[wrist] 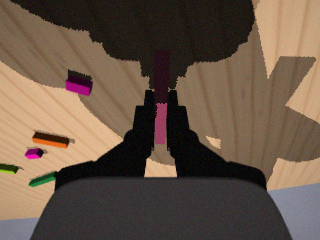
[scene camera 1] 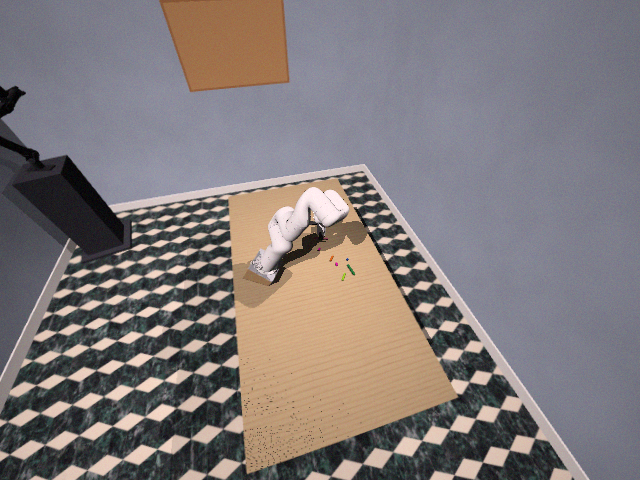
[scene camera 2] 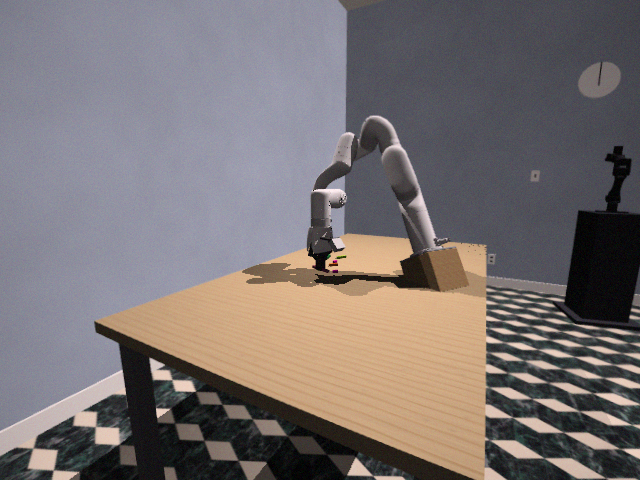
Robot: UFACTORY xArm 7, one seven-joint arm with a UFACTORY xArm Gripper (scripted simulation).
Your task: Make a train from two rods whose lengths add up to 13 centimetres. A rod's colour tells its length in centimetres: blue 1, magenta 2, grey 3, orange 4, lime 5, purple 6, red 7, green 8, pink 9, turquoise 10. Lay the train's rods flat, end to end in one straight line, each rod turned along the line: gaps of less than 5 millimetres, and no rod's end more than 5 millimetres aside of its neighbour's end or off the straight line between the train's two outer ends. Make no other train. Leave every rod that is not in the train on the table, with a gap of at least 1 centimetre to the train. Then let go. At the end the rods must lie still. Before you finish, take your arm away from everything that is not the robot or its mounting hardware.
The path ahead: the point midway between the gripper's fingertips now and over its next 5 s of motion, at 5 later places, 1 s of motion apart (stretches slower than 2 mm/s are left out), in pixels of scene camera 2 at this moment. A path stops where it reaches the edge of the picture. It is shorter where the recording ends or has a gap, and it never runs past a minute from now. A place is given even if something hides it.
My gripper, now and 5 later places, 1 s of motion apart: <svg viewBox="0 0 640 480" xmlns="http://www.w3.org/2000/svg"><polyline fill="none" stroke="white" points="320,269 320,250 318,246 319,249 319,264 319,265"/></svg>
